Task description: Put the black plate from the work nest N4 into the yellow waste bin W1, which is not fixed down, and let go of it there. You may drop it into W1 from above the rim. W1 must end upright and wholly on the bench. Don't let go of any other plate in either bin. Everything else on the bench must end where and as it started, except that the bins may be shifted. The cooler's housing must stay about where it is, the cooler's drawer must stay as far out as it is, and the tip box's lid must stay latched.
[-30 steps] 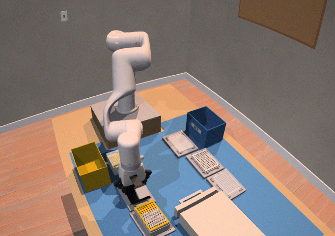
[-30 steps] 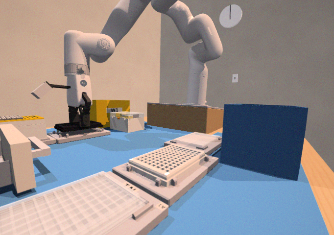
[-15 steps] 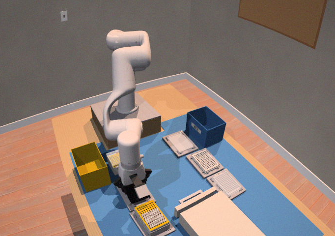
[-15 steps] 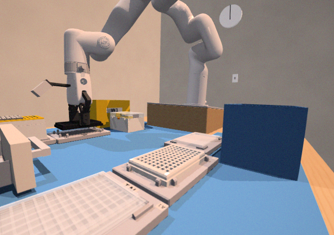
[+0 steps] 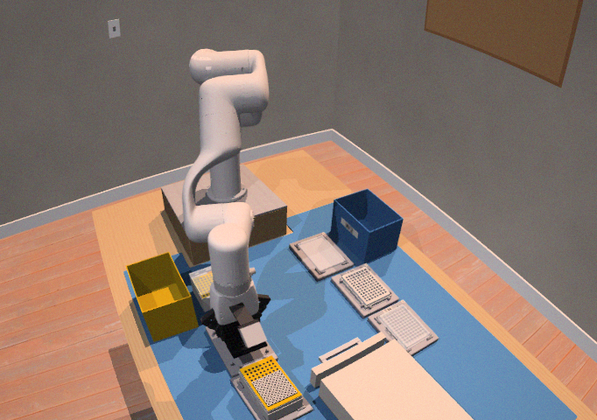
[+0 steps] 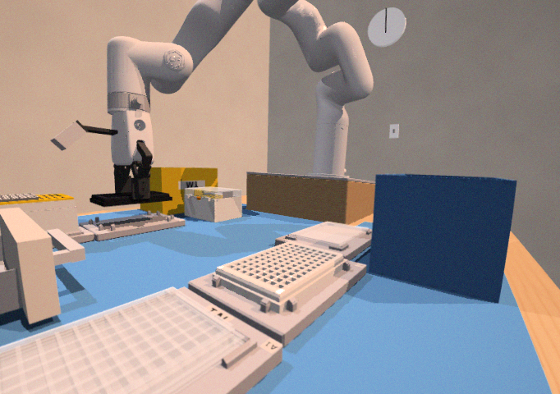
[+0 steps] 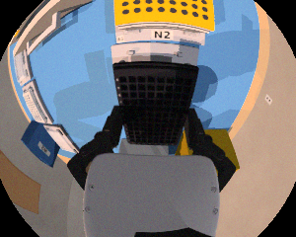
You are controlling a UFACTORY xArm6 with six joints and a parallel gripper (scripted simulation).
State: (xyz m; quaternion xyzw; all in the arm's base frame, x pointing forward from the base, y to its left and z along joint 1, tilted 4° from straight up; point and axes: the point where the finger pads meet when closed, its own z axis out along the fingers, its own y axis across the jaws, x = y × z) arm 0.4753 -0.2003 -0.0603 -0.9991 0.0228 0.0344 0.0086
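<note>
The grey work nest lies 7 cm below my hand. From my hand the other things lie so: tip box (18 cm behind, 3 cm to the left, 3 cm below); then black plate (1 cm below); then yellow-topped rack (16 cm ahead, 2 cm to the right, 2 cm below).
</note>
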